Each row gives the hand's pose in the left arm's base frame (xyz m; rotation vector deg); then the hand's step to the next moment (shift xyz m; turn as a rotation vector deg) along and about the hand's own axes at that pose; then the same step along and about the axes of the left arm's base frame.
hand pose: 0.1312 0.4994 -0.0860 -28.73 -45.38 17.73
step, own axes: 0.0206 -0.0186 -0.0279 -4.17 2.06 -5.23
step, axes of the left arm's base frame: 0.0359 -0.0151 0.0057 0.93 -1.75 -6.71
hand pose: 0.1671 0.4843 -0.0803 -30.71 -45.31 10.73
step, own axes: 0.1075 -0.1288 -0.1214 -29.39 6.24 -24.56
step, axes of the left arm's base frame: 0.1572 -0.1185 0.0644 -2.56 -14.62 -35.86
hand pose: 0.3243 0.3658 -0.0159 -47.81 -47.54 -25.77
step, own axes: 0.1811 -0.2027 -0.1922 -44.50 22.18 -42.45
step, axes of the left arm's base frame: 0.0693 -0.2823 0.1622 6.74 -18.58 -62.32
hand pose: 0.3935 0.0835 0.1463 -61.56 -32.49 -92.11
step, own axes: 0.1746 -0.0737 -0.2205 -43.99 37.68 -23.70
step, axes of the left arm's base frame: -0.1511 -0.2419 0.0565 27.86 -8.69 -55.36
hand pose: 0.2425 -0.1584 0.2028 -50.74 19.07 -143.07
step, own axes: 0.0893 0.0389 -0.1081 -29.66 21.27 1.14
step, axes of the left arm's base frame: -0.1170 -0.0709 -0.0496 28.36 -3.49 -22.74
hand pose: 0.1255 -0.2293 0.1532 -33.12 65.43 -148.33
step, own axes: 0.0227 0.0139 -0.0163 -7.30 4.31 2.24
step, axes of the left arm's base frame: -0.0266 -0.0073 -0.0146 7.80 -1.52 -3.70
